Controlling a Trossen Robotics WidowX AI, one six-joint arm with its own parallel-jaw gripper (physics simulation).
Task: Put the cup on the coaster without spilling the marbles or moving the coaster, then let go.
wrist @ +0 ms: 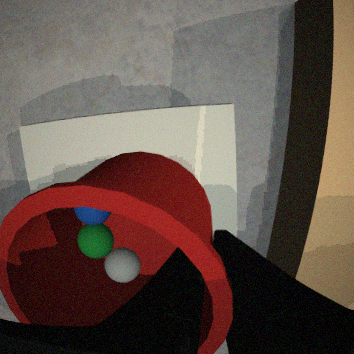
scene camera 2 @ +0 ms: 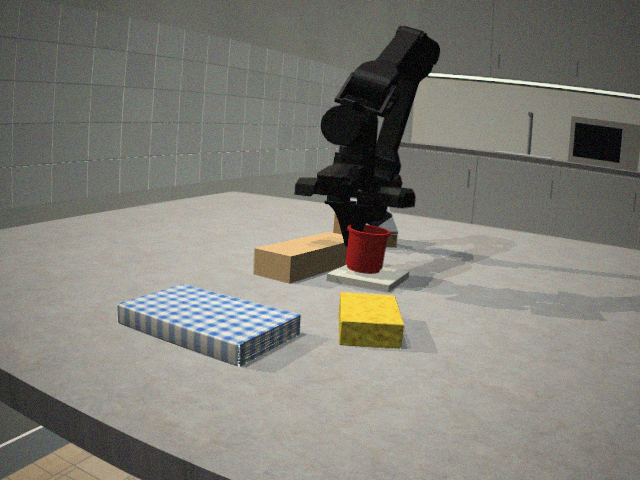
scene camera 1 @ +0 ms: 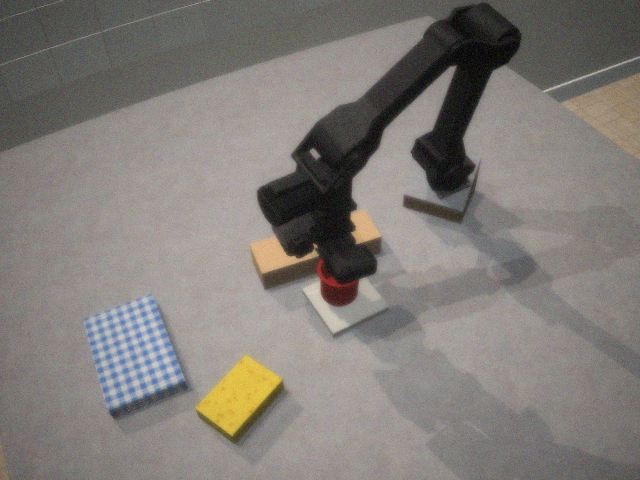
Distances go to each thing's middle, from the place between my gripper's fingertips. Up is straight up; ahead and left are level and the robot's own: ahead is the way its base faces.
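Scene:
My gripper is 2 cm above the green marble (wrist: 95,241), 2 cm past it and 4 cm to the right of it. The red cup (scene camera 2: 365,252) sits 1 cm behind my hand and 3 cm to the left of it. As for the pale square coaster (scene camera 1: 368,304), I find it 3 cm to the left of my hand, 2 cm behind it and 4 cm below it, while the white marble (wrist: 121,264) is 2 cm below my hand, 3 cm behind it and 3 cm to the left of it.

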